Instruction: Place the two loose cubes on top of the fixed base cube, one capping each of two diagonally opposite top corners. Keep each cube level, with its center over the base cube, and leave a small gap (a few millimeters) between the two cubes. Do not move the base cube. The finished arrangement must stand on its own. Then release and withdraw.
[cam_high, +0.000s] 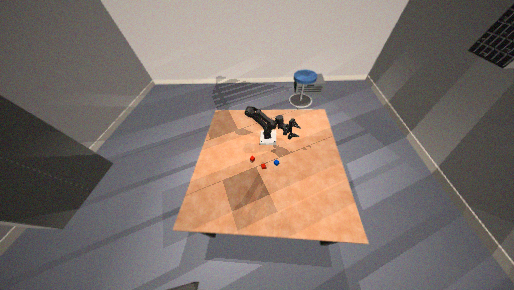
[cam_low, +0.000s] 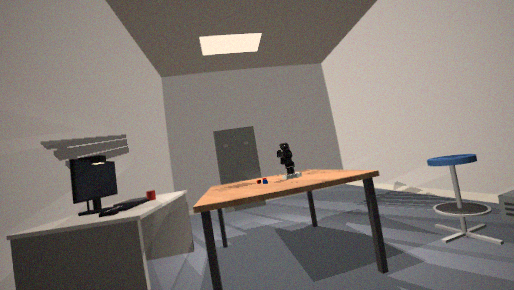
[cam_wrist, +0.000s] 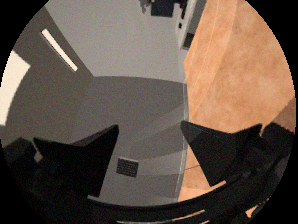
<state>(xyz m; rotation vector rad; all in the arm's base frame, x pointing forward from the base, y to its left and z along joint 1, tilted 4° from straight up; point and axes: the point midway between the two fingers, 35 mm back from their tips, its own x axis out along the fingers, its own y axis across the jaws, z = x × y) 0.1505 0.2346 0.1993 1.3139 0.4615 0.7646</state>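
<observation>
Right now my gripper tip is 120 mm short of the blue cube, 200 mm to the left of it and 230 mm above it.
</observation>
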